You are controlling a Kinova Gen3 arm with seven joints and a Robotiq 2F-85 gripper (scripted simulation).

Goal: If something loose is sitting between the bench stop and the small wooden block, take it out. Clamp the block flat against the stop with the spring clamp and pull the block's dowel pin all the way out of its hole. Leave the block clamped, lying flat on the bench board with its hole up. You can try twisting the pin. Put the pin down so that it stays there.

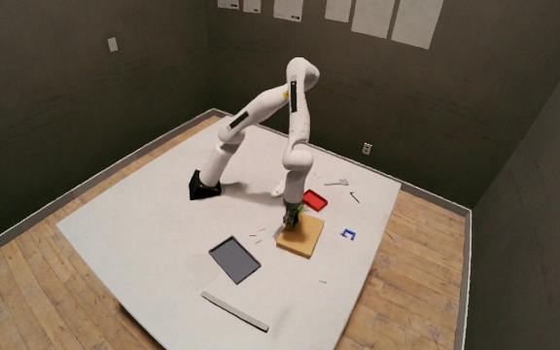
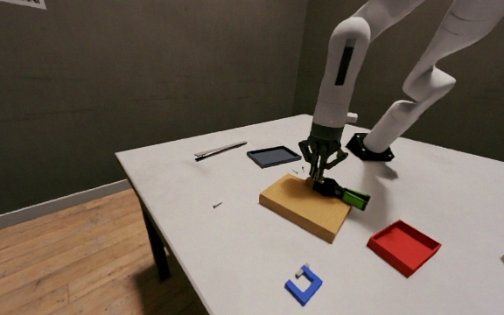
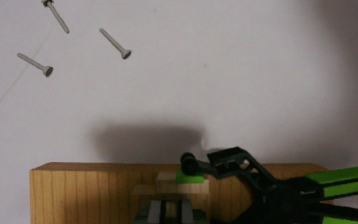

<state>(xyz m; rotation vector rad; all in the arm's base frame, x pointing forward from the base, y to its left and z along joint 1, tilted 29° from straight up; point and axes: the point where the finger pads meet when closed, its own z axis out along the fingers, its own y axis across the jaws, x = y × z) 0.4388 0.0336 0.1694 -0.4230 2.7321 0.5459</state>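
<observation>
My gripper is now 20 mm above the dowel pin. From my hand the other things lie so: grey tray (50 mm behind, 260 mm to the right, 70 mm below); red tray (40 mm behind, 220 mm to the left, 70 mm below); small wooden block (40 mm below).
</observation>
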